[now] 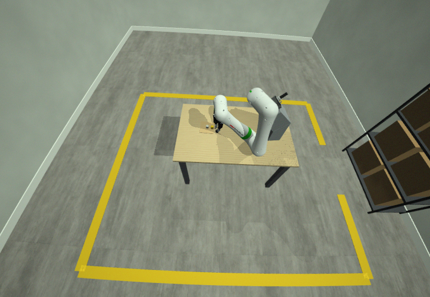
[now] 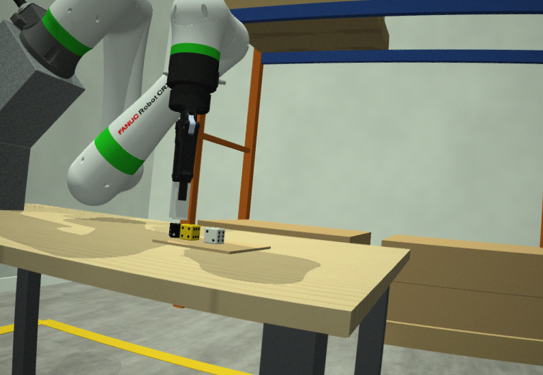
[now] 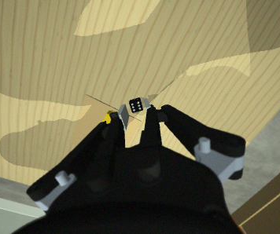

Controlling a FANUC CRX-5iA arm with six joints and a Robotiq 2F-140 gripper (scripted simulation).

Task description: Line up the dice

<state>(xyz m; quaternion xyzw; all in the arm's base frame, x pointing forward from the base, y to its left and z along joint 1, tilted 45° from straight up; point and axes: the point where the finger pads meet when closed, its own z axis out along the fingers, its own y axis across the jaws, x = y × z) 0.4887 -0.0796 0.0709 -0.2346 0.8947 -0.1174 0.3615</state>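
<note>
The black die is 5 cm below my hand. The rest, counted from my hand: tan mat 9 cm ahead, 6 cm to the right, 6 cm below; white die 9 cm ahead, 6 cm to the right, 5 cm below; yellow die 4 cm ahead, 5 cm to the right, 5 cm below.
</note>
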